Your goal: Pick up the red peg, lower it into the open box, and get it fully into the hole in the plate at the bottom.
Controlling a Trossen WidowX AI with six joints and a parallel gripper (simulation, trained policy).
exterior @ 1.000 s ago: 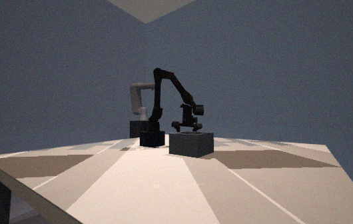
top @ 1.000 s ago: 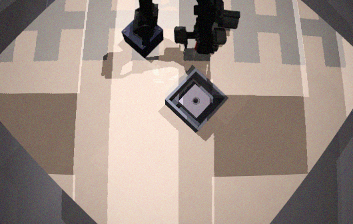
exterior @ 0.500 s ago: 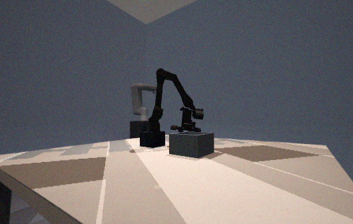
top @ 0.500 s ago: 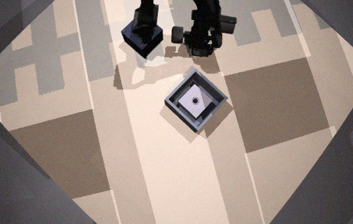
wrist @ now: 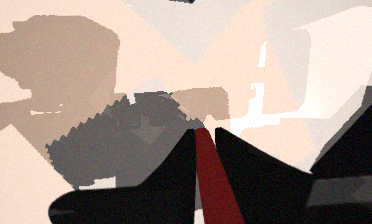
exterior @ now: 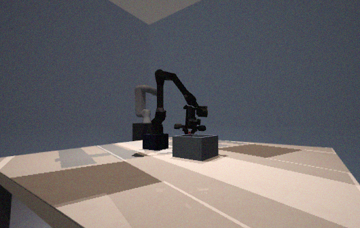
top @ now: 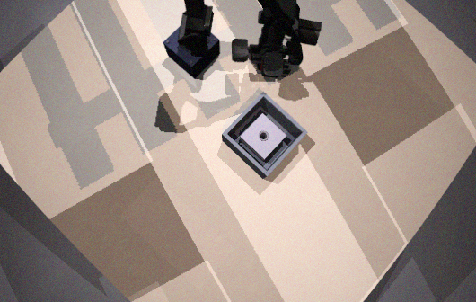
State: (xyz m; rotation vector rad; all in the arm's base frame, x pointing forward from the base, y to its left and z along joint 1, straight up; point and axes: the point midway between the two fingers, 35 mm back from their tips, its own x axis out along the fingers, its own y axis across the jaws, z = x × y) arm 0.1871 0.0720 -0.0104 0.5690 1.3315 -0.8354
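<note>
Right now the dark grey box is 12 cm ahead of my gripper tip, 16 cm to the right of it and 2 cm below it. From my gripper tip the other things lie so: red peg: 1 cm behind, 1 cm to the left, 2 cm above.
</note>
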